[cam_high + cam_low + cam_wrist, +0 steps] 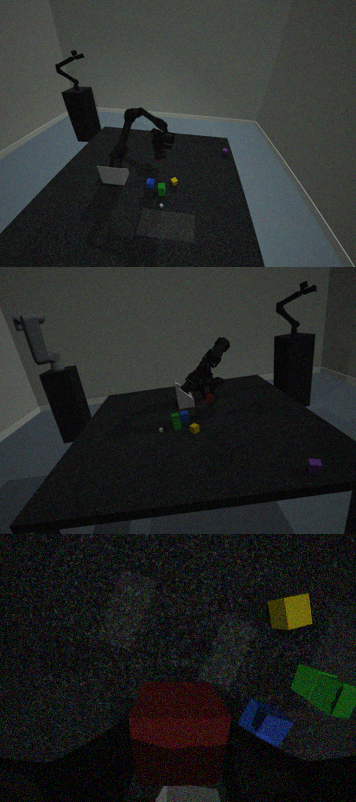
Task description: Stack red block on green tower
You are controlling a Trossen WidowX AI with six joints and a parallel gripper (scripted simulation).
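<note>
Now: the blue block 140 mm to the right of my gripper tip, 100 mm below it and 40 mm behind it. The rest, counted from my gripper tip: red block: 10 mm above; then small white cube: 280 mm to the right, 110 mm below, 40 mm ahead; then yellow block: 110 mm to the right, 110 mm ahead, 100 mm below.
</note>
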